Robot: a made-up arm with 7 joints.
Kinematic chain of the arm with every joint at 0, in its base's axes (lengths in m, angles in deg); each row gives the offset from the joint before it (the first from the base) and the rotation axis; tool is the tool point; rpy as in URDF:
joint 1: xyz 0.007 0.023 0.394 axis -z
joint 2: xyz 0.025 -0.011 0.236 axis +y
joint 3: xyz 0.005 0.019 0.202 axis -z
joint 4: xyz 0.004 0 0.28 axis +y
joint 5: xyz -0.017 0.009 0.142 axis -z
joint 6: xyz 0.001 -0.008 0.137 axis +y
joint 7: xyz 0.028 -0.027 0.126 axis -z
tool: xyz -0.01 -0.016 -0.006 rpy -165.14 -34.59 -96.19
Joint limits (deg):
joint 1: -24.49..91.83
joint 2: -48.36..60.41
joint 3: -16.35..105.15
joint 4: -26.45..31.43
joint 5: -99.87..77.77
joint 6: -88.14..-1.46
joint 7: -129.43..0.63
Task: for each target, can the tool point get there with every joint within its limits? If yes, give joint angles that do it. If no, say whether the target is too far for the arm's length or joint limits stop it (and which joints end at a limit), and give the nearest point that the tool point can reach.
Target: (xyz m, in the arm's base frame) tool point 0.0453 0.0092 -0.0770
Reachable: no: joint limits stop it (at a limit: joint 2, joint 3, joint 4, joint 5, joint 6, joint 7) | nearest point 0.7197 -0.2338 0.7802 | short by 1.117 m
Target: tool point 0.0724 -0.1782 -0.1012
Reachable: no: joint limits stop it (at a limit: joint 2, joint 3, joint 4, joint 5, joint 6) | nearest point 0.2412 -0.6976 0.7801 | short by 1.037 m
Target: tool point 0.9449 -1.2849 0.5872
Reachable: no: too far | nearest point 0.5048 -0.6712 0.8175 | short by 0.790 m
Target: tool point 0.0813 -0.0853 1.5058
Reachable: yes | joints 34.12 4.45 36.48 17.45 3.62 -45.78 -96.21
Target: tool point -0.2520 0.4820 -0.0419
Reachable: no: joint limits stop it (at a limit: joint 2, joint 4, joint 6, joint 7) | nearest point -0.3163 0.5960 0.8949 | short by 0.946 m
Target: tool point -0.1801 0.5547 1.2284
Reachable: yes | joints 82.15 -37.38 93.30 26.92 -47.44 -68.68 -81.31
